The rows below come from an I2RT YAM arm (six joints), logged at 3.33 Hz.
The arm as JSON. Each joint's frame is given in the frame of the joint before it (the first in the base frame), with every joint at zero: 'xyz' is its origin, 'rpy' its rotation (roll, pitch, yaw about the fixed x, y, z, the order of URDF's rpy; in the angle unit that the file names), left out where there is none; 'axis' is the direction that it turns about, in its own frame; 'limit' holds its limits. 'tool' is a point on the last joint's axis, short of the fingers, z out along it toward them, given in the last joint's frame.
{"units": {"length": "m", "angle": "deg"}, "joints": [
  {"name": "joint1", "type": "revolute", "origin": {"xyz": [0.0, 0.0, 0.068]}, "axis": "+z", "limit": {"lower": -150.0, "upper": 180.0}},
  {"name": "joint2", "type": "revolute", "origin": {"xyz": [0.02, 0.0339, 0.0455], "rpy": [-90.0, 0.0, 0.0]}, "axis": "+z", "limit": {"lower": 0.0, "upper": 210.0}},
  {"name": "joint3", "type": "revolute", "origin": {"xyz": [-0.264, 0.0, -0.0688], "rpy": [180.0, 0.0, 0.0]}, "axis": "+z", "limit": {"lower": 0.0, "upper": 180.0}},
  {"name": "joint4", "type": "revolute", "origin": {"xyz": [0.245, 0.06, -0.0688]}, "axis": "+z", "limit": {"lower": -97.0, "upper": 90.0}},
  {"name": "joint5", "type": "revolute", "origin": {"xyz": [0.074, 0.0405, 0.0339], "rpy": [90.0, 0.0, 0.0]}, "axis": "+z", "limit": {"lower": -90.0, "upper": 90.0}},
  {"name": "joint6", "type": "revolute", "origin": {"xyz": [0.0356, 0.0, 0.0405], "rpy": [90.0, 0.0, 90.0]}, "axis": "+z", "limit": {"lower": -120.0, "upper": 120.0}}
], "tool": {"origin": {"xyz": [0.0, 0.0, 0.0], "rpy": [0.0, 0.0, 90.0]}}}
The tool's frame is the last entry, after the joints.
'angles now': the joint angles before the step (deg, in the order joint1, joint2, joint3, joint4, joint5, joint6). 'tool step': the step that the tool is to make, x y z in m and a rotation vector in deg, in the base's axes. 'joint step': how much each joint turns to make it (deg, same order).
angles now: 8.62 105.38 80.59 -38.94 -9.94 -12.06
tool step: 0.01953 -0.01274 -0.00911 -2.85 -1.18 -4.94
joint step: -1.85 3.77 2.73 2.03 4.05 1.43
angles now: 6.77 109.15 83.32 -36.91 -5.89 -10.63
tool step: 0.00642 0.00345 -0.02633 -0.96 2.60 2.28
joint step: 0.35 3.78 -0.35 1.23 -0.27 -2.03
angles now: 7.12 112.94 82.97 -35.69 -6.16 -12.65
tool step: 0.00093 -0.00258 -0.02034 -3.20 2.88 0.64
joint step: -0.18 2.55 -0.53 -0.33 2.29 -1.85
